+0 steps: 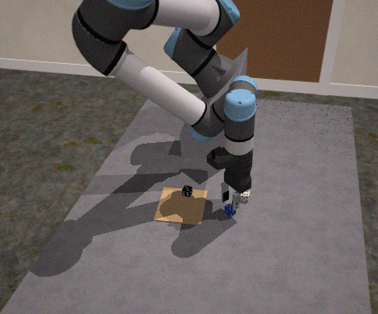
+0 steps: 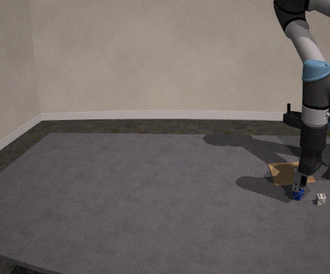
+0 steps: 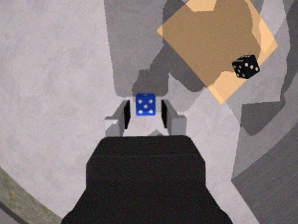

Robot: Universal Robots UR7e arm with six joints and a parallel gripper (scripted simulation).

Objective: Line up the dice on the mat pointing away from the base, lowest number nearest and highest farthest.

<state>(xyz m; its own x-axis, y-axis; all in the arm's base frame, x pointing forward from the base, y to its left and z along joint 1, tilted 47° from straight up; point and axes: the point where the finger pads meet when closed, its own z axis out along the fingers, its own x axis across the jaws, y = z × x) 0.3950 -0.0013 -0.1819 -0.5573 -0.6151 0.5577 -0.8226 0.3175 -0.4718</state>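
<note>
The blue die is 40 mm below my hand. The rest, counted from my hand: white die: 70 mm behind, 40 mm below, 30 mm to the left; tan mat: 150 mm to the right, 50 mm below, 10 mm ahead; black die: 150 mm to the right, 30 mm below, 30 mm behind.
</note>
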